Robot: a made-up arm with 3 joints.
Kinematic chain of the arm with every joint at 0, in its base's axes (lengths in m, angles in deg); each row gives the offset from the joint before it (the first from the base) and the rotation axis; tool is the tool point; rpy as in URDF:
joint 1: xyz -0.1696 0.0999 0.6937 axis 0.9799 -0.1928 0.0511
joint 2: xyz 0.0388 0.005 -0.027 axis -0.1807 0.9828 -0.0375
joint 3: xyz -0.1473 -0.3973 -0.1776 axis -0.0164 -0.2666 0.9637
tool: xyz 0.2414 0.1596 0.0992 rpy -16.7 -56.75 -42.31
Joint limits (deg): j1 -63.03..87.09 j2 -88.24..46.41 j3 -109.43..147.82
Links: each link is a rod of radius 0.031 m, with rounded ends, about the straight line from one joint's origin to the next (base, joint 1, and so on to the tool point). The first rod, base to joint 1, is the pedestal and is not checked.
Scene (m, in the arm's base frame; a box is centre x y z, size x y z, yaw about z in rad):
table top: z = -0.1
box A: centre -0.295 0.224 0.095 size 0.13 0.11 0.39 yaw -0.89
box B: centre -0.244 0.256 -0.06 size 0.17 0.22 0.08 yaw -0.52
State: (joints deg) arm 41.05 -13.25 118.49
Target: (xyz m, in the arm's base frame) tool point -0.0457 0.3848 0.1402
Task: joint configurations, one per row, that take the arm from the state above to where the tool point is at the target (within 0.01 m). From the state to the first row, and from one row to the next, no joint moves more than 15 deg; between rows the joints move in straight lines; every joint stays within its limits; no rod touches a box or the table.
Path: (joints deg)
1: 30.99 -25.55 122.29
2: 20.93 -37.86 126.09
3: 10.88 -50.16 129.88
4: 0.82 -62.47 133.68
5: -9.24 -74.77 137.48
6: 4.53 -72.59 138.26
7: 18.30 -70.41 139.04
8: 32.07 -68.22 139.82
9: 45.83 -66.04 140.60
10: 59.60 -63.86 141.38

